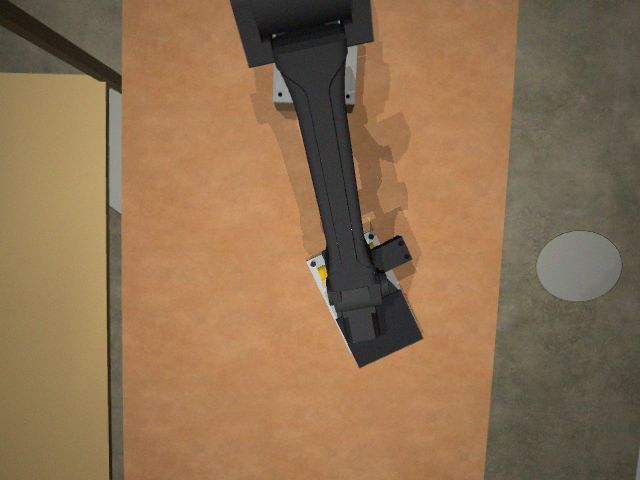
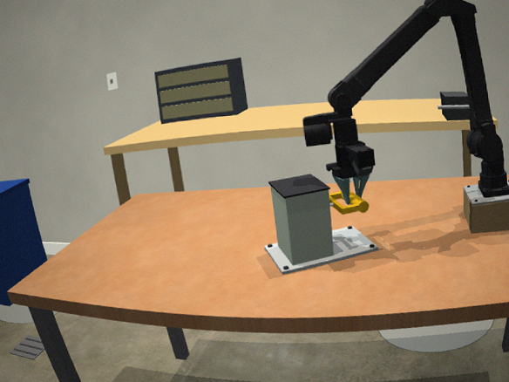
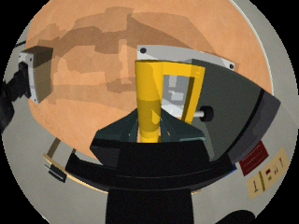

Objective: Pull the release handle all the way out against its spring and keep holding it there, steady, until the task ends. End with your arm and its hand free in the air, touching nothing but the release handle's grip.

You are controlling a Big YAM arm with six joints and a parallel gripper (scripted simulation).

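The yellow release handle lies 40 mm ahead of my hand and 30 mm to the left of it.
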